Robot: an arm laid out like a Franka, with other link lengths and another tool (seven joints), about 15 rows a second.
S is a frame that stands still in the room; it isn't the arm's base.
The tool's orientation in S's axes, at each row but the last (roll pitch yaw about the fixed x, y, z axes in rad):
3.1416 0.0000 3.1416
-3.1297 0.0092 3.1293
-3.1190 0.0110 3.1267
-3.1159 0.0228 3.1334
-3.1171 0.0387 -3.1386
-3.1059 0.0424 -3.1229
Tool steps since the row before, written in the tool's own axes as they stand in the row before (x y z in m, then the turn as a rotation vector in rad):
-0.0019 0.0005 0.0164 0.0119 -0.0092 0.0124
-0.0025 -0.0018 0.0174 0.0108 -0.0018 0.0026
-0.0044 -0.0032 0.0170 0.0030 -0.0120 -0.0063
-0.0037 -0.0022 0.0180 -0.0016 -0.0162 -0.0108
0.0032 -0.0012 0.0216 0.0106 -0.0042 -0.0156
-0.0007 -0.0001 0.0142 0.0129 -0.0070 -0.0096
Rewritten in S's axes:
0.0019 0.0005 -0.0164 -0.0119 -0.0092 -0.0124
0.0026 -0.0020 -0.0174 -0.0108 -0.0017 -0.0027
0.0045 -0.0037 -0.0169 -0.0032 -0.0118 0.0065
0.0041 -0.0027 -0.0178 0.0012 -0.0159 0.0112
-0.0024 -0.0017 -0.0217 -0.0112 -0.0039 0.0153
0.0013 -0.0006 -0.0141 -0.0132 -0.0069 0.0093

